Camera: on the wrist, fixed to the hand. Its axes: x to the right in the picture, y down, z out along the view.
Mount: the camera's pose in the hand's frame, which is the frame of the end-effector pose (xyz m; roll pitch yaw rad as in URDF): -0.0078 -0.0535 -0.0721 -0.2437 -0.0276 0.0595
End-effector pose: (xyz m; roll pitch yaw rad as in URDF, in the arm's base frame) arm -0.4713 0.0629 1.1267 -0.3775 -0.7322 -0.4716
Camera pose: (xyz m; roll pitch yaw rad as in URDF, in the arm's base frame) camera -0.4830 -0.0168 1.0863 -0.6794 -0.7340 -0.3834
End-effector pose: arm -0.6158 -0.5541 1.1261 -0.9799 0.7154 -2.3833
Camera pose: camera -0.6752 -0.4869 1.1344 -1.1716 0.7480 -2.3068
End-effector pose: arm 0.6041 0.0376 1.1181 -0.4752 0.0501 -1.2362
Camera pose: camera 0.5248 0.0204 1.0789 -0.7147 0.0526 -1.1706
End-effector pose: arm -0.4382 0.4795 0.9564 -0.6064 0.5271 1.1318
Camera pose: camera -0.3702 0.4242 0.9355 -0.8111 0.5371 1.2070
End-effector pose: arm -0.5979 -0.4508 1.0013 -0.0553 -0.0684 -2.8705
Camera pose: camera -0.6103 -0.3947 0.9319 -0.3031 -0.0925 -2.8093
